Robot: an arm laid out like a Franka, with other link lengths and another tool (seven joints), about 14 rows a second.
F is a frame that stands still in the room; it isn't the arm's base.
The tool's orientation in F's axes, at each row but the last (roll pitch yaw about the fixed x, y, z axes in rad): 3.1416, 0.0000, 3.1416; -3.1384, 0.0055, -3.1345; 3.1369, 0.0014, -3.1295; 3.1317, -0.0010, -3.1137; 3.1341, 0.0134, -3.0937; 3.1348, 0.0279, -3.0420; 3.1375, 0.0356, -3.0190
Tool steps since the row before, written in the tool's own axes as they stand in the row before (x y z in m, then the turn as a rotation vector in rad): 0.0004, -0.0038, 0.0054, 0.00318, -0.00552, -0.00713; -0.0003, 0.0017, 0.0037, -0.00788, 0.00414, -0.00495; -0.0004, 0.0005, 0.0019, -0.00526, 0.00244, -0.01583; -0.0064, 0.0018, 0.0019, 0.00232, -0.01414, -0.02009; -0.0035, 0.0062, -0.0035, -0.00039, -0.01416, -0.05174; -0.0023, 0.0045, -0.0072, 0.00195, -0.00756, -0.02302; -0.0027, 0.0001, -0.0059, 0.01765, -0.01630, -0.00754
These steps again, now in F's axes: -0.0004, -0.0038, -0.0054, -0.00318, -0.00552, 0.00713; 0.0003, 0.0017, -0.0037, 0.00782, 0.00421, 0.00498; 0.0004, 0.0005, -0.0019, 0.00521, 0.00243, 0.01585; 0.0063, 0.0020, -0.0019, -0.00190, -0.01440, 0.01995; 0.0032, 0.0063, 0.0036, 0.00039, -0.01455, 0.05163; 0.0016, 0.0046, 0.0073, -0.00181, -0.00794, 0.02290; 0.0025, 0.0004, 0.0060, -0.01577, -0.01840, 0.00684
